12 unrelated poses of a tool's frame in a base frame.
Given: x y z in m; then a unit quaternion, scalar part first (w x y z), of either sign.
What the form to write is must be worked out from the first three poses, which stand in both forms.
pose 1, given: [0.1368 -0.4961 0.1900 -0.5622 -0.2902 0.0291 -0.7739]
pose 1, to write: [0.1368 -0.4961 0.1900 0.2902 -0.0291 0.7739 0.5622]
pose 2, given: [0.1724 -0.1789 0.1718 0.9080 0.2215 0.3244 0.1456]
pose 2, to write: [0.1724 -0.1789 0.1718 0.2215 0.3244 0.1456 0.9080]
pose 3, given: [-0.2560 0.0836 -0.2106 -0.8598 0.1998 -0.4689 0.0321]
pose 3, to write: [-0.2560 0.0836 -0.2106 -0.1998 0.4689 -0.0321 0.8598]
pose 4, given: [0.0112 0.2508 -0.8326 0.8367 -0.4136 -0.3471 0.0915]
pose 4, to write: [0.0112 0.2508 -0.8326 -0.4136 -0.3471 0.0915 0.8367]
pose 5, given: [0.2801 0.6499 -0.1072 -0.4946 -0.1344 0.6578 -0.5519]
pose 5, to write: [0.2801 0.6499 -0.1072 0.1344 -0.6578 0.5519 0.4946]
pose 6, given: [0.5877 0.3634 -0.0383 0.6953 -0.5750 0.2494 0.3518]
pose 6, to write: [0.5877 0.3634 -0.0383 -0.5750 0.2494 0.3518 0.6953]
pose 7, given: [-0.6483 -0.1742 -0.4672 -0.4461 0.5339 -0.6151 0.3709]
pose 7, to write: [-0.6483 -0.1742 -0.4672 -0.5339 0.6151 -0.3709 0.4461]
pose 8, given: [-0.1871 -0.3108 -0.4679 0.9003 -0.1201 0.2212 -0.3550]
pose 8, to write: [-0.1871 -0.3108 -0.4679 -0.1201 0.2212 -0.3550 0.9003]
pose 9, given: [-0.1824 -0.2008 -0.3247 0.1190 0.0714 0.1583 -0.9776]
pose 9, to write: [-0.1824 -0.2008 -0.3247 0.0714 0.1583 -0.9776 0.1190]
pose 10, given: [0.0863 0.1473 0.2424 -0.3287 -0.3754 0.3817 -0.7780]
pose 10, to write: [0.0863 0.1473 0.2424 0.3754 -0.3817 0.7780 0.3287]
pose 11, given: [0.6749 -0.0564 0.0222 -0.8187 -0.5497 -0.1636 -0.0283]
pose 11, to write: [0.6749 -0.0564 0.0222 0.5497 0.1636 0.0283 0.8187]
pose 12, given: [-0.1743 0.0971 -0.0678 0.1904 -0.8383 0.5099 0.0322]
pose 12, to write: [-0.1743 0.0971 -0.0678 -0.8383 0.5099 0.0322 0.1904]
